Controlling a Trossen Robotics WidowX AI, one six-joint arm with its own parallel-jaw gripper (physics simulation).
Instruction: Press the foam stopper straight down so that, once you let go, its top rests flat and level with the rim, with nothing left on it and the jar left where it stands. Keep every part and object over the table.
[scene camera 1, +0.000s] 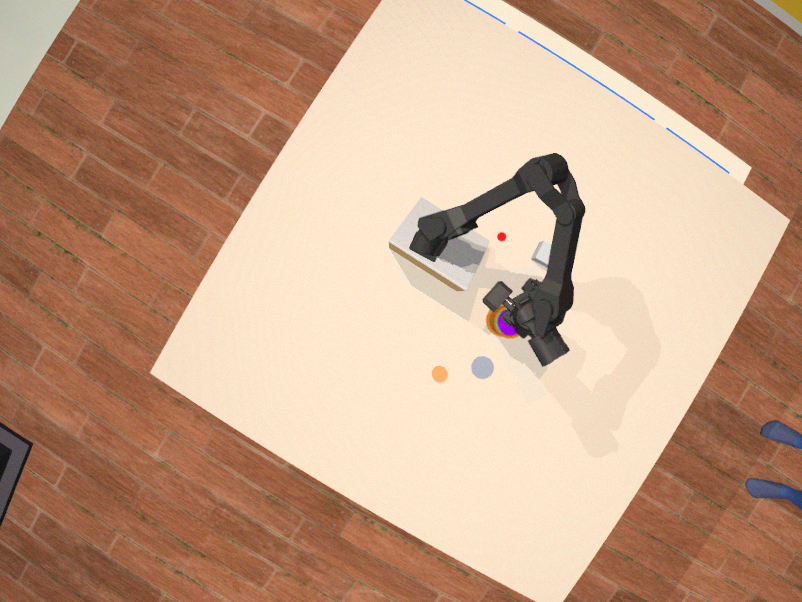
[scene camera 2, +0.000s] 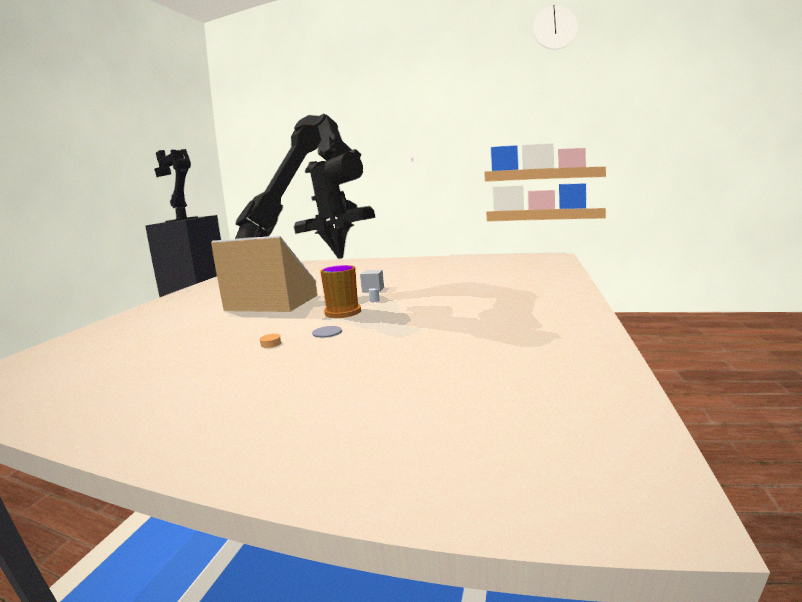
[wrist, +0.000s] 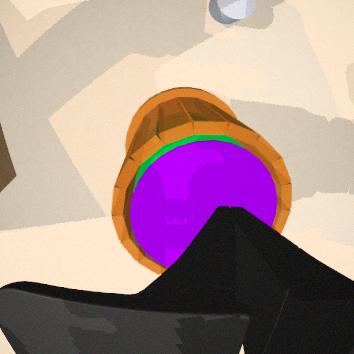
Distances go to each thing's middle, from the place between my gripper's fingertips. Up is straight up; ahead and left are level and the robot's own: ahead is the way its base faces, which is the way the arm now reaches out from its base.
Scene:
I see the foam stopper (wrist: 176, 189) 1 cm behind my hand, 1 cm to the right of it and 3 cm below it. From my hand the other things lie so: amber-brown jar (scene camera 2: 340, 288) (1 cm behind, 1 cm to the right, 7 cm below).

